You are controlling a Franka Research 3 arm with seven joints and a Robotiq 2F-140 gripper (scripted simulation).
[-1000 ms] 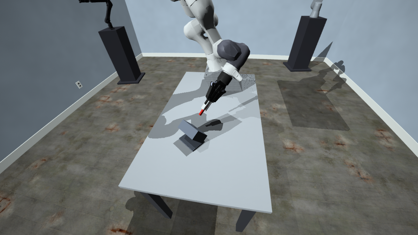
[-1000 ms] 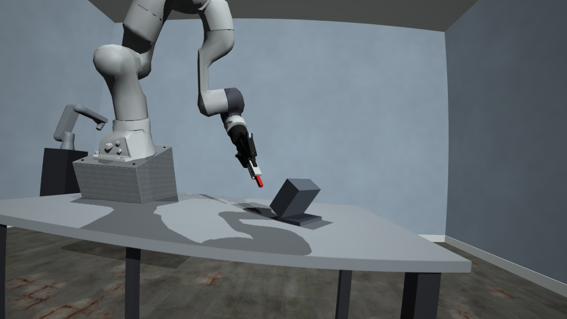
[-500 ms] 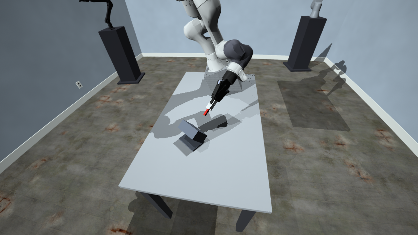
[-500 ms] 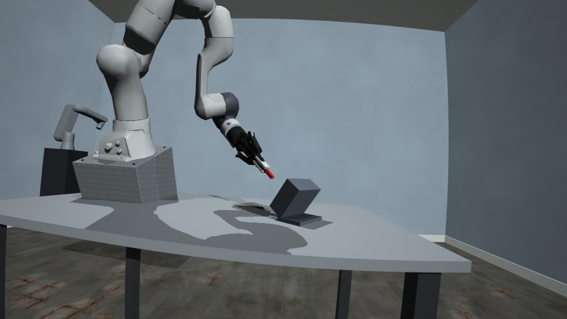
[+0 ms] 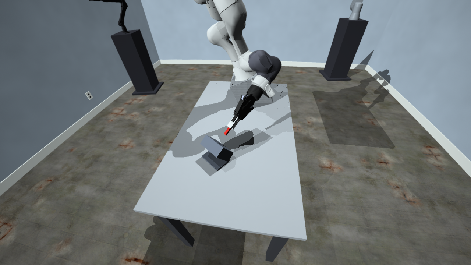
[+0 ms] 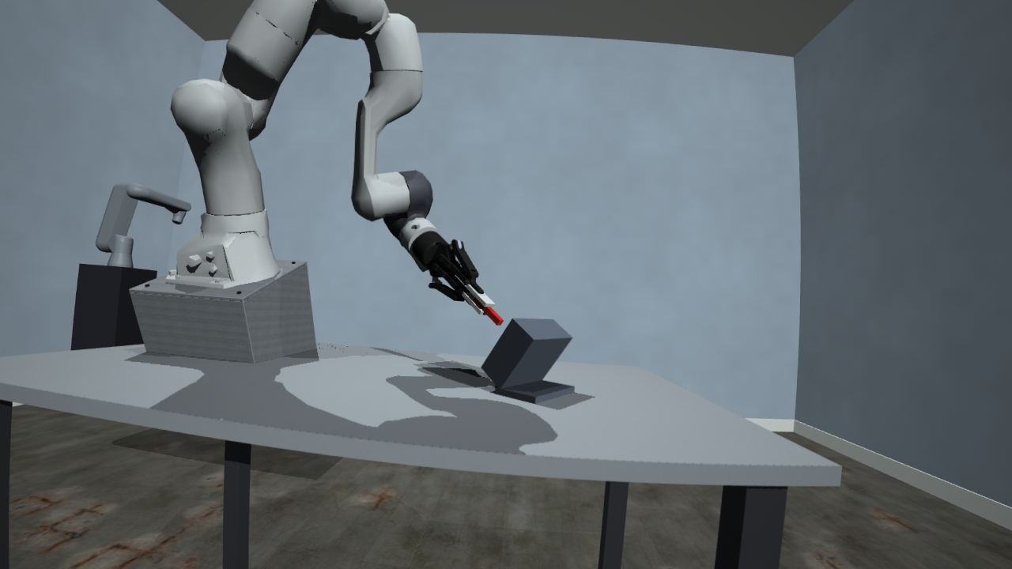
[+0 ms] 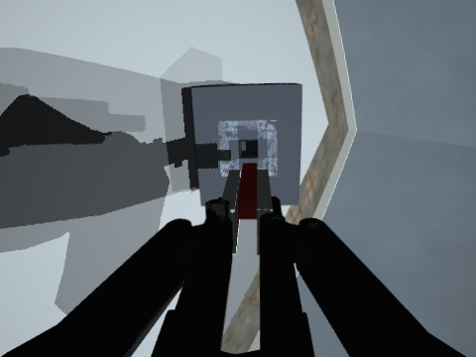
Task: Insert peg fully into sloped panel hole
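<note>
Right now my hand is 11 cm short of the flat base plate, 10 cm to the left of it and 16 cm above it. From my hand the other things lie so: peg 2 cm ahead, 2 cm to the right, 2 cm below.
</note>
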